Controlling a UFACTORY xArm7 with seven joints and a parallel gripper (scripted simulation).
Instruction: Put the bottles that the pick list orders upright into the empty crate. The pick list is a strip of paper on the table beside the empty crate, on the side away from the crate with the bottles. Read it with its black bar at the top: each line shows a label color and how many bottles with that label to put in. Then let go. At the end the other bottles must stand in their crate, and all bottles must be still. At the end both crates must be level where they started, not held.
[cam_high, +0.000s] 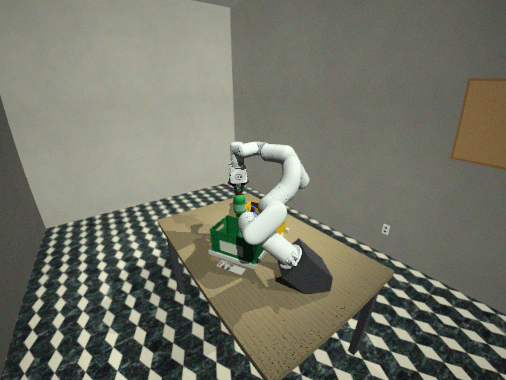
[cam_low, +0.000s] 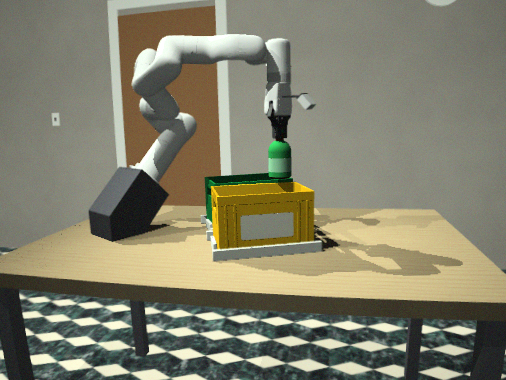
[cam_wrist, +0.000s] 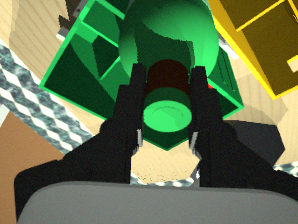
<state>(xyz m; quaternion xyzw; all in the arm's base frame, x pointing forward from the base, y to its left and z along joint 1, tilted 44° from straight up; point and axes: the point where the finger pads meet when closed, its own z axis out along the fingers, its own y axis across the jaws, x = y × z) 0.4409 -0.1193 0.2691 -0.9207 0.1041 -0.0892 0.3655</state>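
The green-capped bottle lies 250 mm below my hand, 120 mm behind it and 20 mm to the left of it. The rest, counted from my hand: green crate: 250 mm below, 150 mm behind, 50 mm to the left; yellow crate: 250 mm below, 140 mm to the right, 10 mm behind; blue-capped bottle: 250 mm below, 120 mm to the right, 90 mm ahead.
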